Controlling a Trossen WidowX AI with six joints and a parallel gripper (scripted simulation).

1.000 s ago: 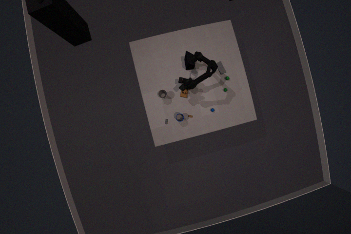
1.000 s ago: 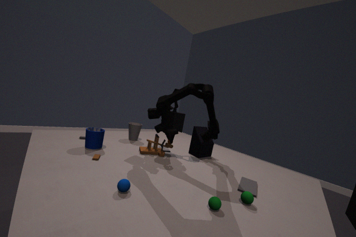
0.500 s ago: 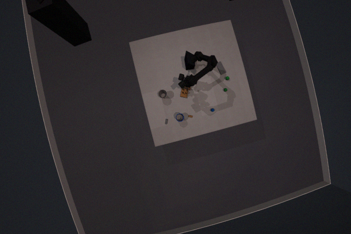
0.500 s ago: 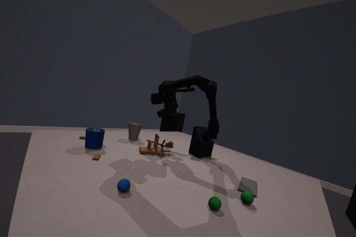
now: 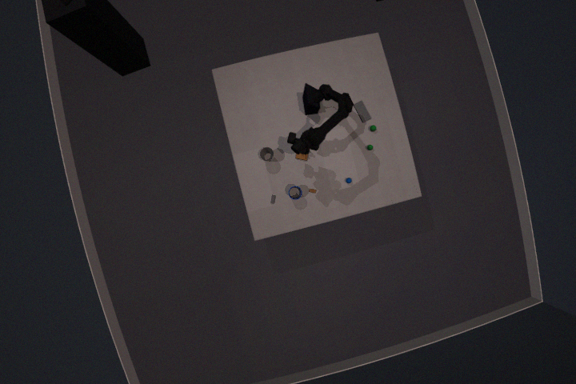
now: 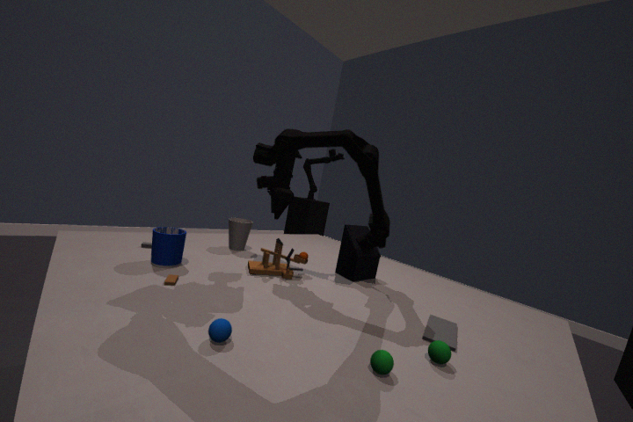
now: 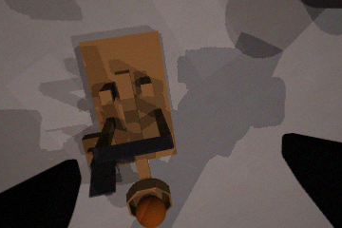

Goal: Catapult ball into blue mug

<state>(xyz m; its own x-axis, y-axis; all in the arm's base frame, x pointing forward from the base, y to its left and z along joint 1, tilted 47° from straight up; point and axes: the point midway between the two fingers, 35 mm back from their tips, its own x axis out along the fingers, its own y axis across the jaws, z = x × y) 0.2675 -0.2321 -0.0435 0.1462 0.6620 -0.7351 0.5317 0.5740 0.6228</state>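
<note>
Now: gripper tip 12 cm above the orange ball, 9 cm past it and 8 cm to the right of it. The rest, counted from my gripper tip: catapult frame (10 cm below, 4 cm to the left, 1 cm behind); grey cup (22 cm to the right, 15 cm below, 2 cm behind); wooden catapult (13 cm below, 6 cm to the left, 2 cm behind).
</note>
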